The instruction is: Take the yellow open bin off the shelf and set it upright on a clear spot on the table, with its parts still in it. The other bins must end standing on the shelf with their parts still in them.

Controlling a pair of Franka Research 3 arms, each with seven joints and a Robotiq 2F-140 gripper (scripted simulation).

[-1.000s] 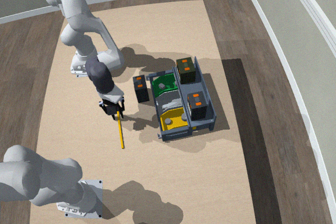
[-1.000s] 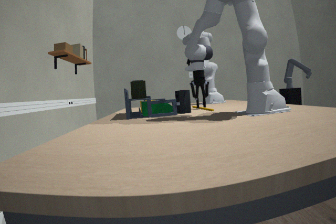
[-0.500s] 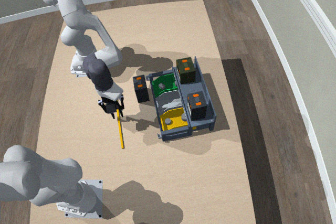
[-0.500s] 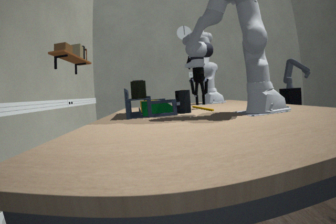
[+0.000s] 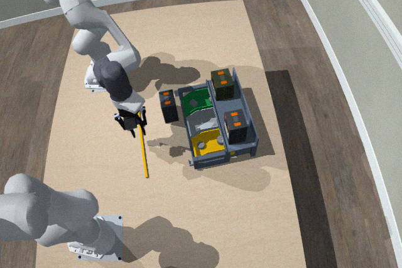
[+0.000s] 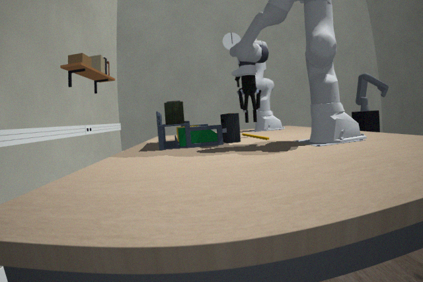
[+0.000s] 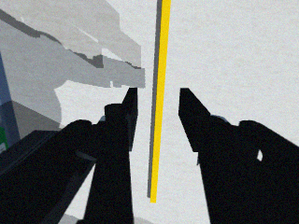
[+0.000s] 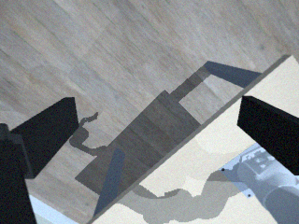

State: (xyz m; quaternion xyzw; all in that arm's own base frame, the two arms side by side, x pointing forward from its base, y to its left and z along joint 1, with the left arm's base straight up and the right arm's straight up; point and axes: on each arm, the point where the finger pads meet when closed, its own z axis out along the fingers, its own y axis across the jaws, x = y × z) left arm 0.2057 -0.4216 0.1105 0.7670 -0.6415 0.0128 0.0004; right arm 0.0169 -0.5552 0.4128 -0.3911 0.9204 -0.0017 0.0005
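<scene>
My left hand is 11 cm above the thin yellow bar, 1 cm to the right of it and 1 cm past it. From my left hand the other things lie so: green bin: 29 cm ahead, 16 cm to the left, 7 cm below; yellow bin: 31 cm ahead, 7 cm to the right, 7 cm below; grey bin: 30 cm ahead, 7 cm below, 4 cm to the left.
</scene>
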